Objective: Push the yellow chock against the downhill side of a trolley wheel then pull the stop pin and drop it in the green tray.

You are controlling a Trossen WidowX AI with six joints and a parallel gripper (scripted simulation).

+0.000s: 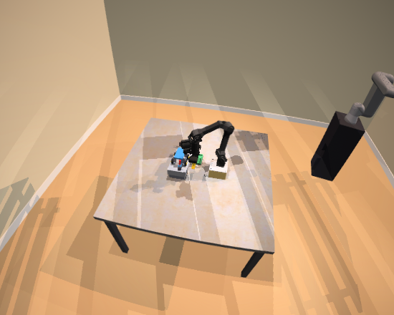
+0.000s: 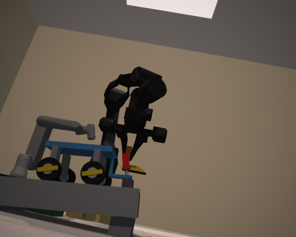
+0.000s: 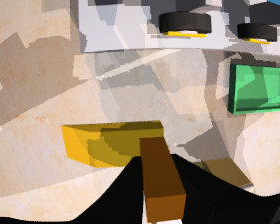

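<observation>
The stop pin lies 110 mm ahead of my gripper tip, 50 mm below it and 40 mm to the left of it. Also, from my gripper tip: green tray (190 mm to the right, 180 mm below, 40 mm ahead); then blue trolley (150 mm ahead, 60 mm to the right, 60 mm below); then grey ramp (150 mm ahead, 130 mm below, 60 mm to the right).
</observation>
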